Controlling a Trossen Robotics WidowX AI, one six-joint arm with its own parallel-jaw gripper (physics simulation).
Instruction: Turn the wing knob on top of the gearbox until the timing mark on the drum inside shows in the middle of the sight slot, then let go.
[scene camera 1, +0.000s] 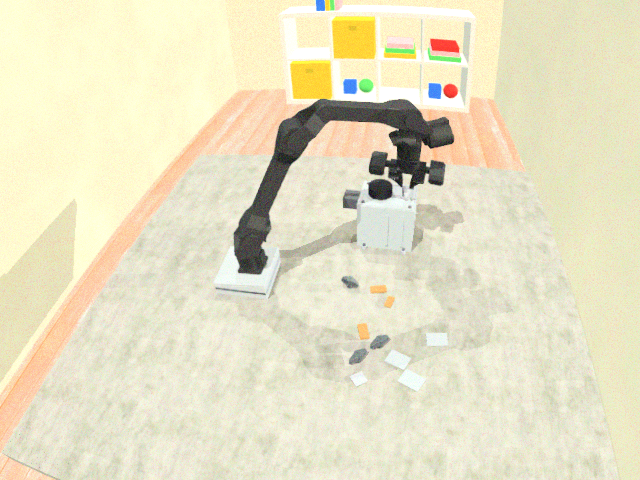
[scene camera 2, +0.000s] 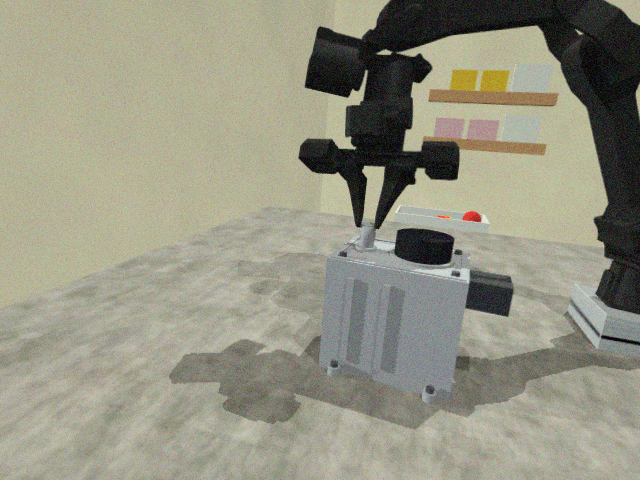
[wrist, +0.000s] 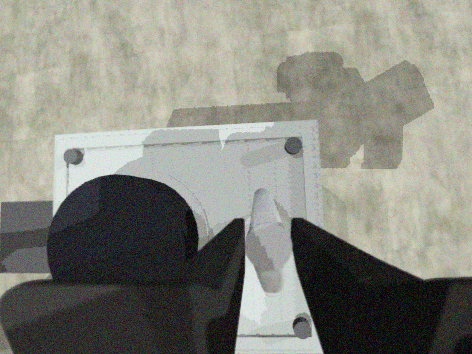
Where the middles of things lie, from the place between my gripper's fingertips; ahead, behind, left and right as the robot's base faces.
Right now my hand is 30 mm above the wing knob (wrist: 268, 245) and 10 mm to the left of it. Also, from my hand: gearbox (scene camera 2: 394, 315): 80 mm below, 70 mm behind, 10 mm to the right.
